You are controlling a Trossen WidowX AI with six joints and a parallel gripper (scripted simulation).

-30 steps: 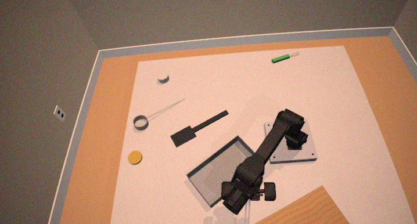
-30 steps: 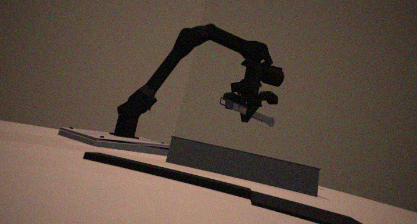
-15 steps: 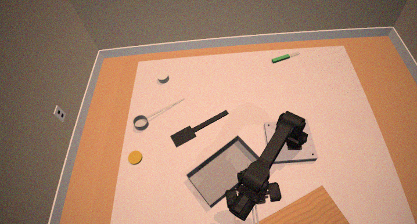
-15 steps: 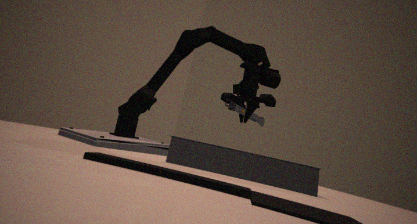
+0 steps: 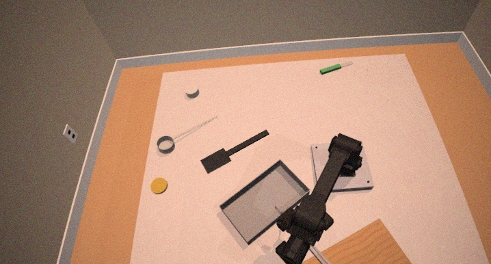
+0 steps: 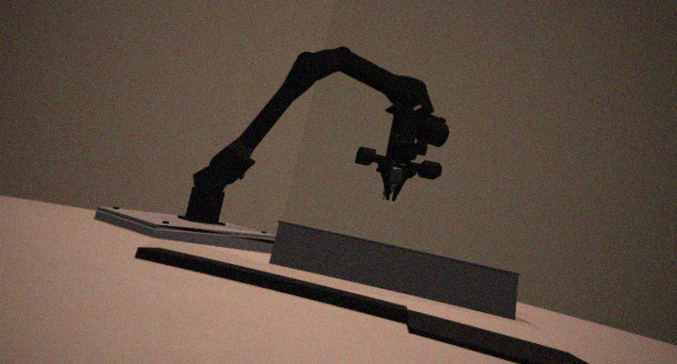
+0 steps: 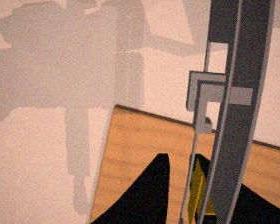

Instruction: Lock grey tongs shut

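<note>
My gripper tip is 1 cm short of the yellow slider, 1 cm to the left of it and 4 cm below it. Also, from my gripper tip: grey roasting tin: 14 cm ahead, 18 cm to the right, 13 cm below; then wooden board: 20 cm behind, 7 cm to the left, 15 cm below; then black spatula: 29 cm ahead, 40 cm to the right, 15 cm below.
</note>
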